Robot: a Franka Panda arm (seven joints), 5 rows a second.
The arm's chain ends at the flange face. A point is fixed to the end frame.
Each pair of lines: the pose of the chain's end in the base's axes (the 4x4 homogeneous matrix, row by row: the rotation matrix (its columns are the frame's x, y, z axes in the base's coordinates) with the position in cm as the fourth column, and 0 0 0 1 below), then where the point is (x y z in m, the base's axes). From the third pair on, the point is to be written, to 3 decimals.
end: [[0.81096 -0.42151 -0.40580 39.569], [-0.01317 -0.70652 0.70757 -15.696], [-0.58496 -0.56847 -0.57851 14.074], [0 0 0 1]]
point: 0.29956 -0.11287 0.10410
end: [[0.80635 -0.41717 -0.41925 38.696], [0.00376 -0.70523 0.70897 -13.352], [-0.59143 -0.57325 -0.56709 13.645], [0 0 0 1]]
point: 0.29000 -0.09023 0.10108
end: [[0.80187 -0.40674 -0.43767 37.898], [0.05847 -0.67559 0.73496 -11.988], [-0.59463 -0.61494 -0.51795 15.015], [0 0 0 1]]
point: 0.281 -0.076 0.118
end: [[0.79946 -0.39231 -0.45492 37.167], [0.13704 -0.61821 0.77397 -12.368], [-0.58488 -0.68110 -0.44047 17.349], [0 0 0 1]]
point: 0.273 -0.079 0.146
